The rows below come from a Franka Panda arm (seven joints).
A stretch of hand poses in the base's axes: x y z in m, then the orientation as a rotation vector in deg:
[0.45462 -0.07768 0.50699 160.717 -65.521 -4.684]
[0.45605 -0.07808 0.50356 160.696 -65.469 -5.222]
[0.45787 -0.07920 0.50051 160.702 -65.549 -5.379]
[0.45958 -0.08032 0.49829 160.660 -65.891 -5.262]
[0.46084 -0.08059 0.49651 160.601 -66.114 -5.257]
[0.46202 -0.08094 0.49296 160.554 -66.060 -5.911]
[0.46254 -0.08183 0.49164 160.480 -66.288 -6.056]
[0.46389 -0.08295 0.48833 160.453 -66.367 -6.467]
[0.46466 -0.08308 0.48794 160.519 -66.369 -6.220]
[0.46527 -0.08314 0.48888 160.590 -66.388 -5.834]
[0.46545 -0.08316 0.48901 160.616 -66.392 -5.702]
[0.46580 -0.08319 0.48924 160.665 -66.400 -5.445]
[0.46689 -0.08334 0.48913 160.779 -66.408 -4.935]
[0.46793 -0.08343 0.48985 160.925 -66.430 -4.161]
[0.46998 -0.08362 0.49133 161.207 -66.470 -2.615]
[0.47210 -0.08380 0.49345 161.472 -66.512 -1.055]
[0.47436 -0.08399 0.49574 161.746 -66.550 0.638]
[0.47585 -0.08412 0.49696 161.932 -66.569 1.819]
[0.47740 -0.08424 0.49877 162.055 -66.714 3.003]
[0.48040 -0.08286 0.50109 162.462 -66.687 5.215]
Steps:
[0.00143 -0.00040 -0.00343 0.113 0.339 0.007]
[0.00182 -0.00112 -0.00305 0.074 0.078 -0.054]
[0.00171 -0.00112 -0.00222 0.040 -0.114 -0.217]
[0.00126 -0.00027 -0.00178 0.019 -0.021 -0.151]
[0.00118 -0.00035 -0.00355 0.125 0.416 -0.001]
[0.00052 -0.00089 -0.00132 0.049 0.073 -0.163]
[0.00135 -0.00112 -0.00331 0.118 0.240 -0.070]
[0.00077 -0.00013 -0.00039 -0.013 -0.171 0.022]
[0.00061 -0.00006 0.00094 -0.042 -0.259 0.018]
[0.00018 -0.00002 0.00013 -0.013 -0.089 0.008]
[0.00035 -0.00003 0.00023 -0.027 -0.172 0.015]
[0.00109 -0.00015 -0.00011 -0.041 -0.346 0.039]
[0.00104 -0.00009 0.00072 -0.079 -0.518 0.046]
[0.00205 -0.00019 0.00148 -0.158 -1.033 0.092]
[0.00212 -0.00018 0.00212 -0.162 -1.038 0.087]
[0.00226 -0.00019 0.00229 -0.175 -1.124 0.096]
[0.00149 -0.00013 0.00122 -0.120 -0.783 0.070]
[0.00155 -0.00012 0.00181 -0.123 -0.786 -0.022]
[0.00300 0.00138 0.00232 -0.162 -1.481 0.184]

